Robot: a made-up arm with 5 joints.
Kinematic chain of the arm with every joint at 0, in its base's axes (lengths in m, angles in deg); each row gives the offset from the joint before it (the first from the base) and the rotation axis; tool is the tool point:
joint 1: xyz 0 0 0.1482 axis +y
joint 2: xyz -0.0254 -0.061 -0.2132 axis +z
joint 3: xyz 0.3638 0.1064 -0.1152 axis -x
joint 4: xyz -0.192 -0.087 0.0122 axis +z
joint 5: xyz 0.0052 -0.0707 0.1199 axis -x
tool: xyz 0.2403 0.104 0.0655
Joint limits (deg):
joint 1: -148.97..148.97
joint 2: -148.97..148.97
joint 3: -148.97..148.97
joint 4: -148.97..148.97
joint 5: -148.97..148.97
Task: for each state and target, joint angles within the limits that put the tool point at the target. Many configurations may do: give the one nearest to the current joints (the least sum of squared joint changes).
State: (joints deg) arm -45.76 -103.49 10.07 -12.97 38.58
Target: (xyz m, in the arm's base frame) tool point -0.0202 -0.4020 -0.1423
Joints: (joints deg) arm -51.87 -115.30 13.78 -36.27 36.39
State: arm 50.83 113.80 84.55 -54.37 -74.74
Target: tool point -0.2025 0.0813 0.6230
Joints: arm 73.60 108.79 101.03 -41.36 -70.39
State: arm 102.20 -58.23 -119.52 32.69 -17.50
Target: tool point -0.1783 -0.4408 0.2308
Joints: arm 111.24 -72.42 -72.52 40.04 -28.04
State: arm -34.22 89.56 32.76 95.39 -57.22
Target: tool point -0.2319 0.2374 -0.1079
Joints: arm -24.35 80.11 18.70 90.05 -58.57
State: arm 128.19 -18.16 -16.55 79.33 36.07
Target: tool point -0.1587 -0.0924 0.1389
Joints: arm 136.43 -39.45 -53.84 87.75 17.45
